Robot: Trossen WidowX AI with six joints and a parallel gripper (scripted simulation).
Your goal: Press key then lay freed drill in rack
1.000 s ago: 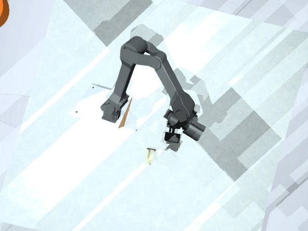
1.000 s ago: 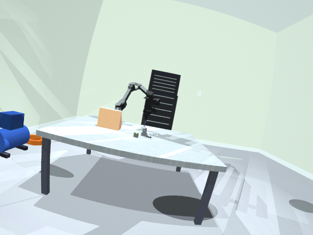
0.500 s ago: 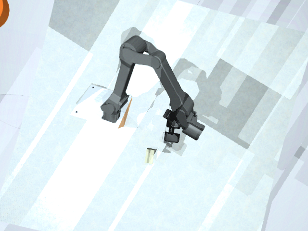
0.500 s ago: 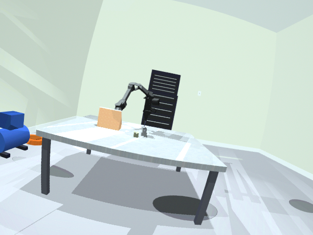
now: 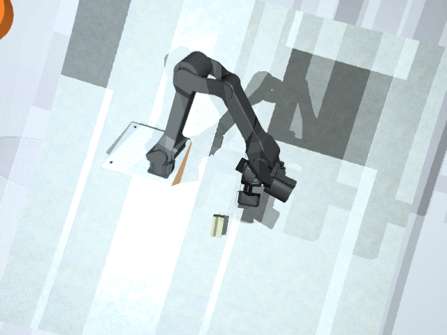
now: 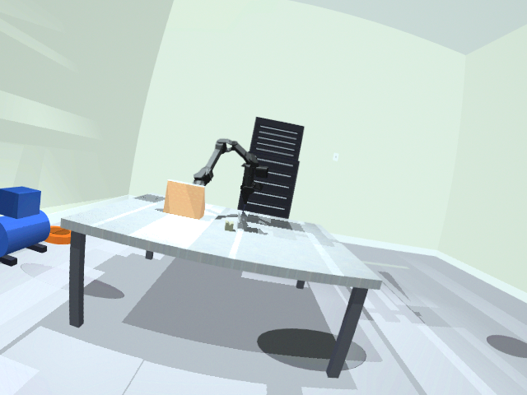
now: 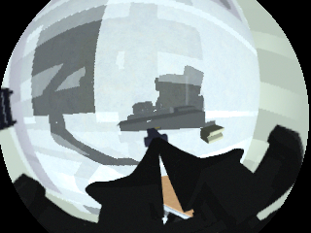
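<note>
The small dark part lies 50 mm below my gripper tip. From my gripper tip the other things lie so: beige ribbed rack 210 mm to the right, 100 mm below, 50 mm behind; small grey fixture 80 mm below, 30 mm to the right.
</note>
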